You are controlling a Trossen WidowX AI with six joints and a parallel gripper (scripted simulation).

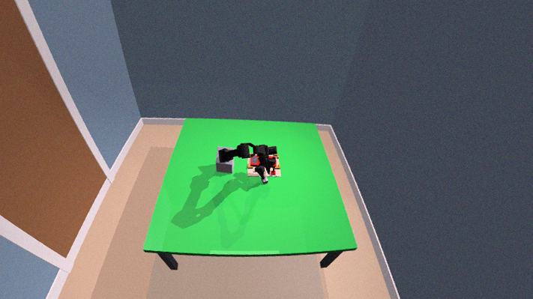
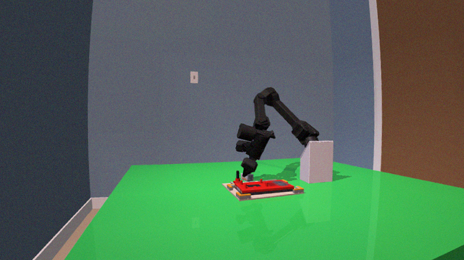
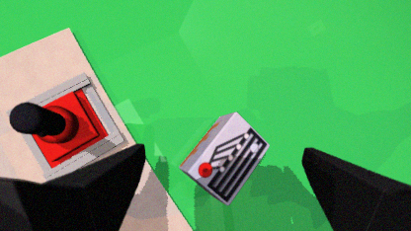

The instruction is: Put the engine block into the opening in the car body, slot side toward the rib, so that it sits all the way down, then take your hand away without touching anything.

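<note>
Now: gripper tip 1 cm past the engine block, 1 cm to the left of it and 3 cm above it.
</note>
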